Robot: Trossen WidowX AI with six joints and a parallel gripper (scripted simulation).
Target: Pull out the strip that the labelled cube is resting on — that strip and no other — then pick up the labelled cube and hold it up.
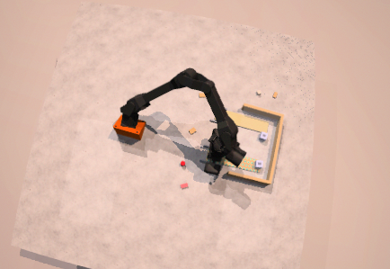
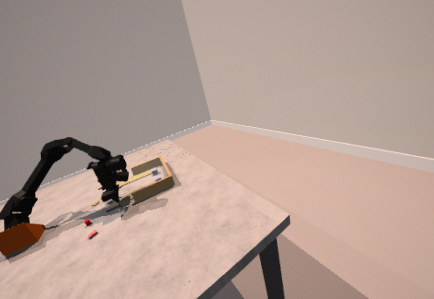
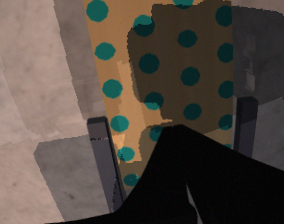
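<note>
The dotted strip lies 9 cm ahead of my gripper tip and 1 cm to the right of it. The rest, counted from my gripper tip: pink block: 11 cm behind, 14 cm to the right; then small tan block: 10 cm behind, 10 cm to the left.
</note>
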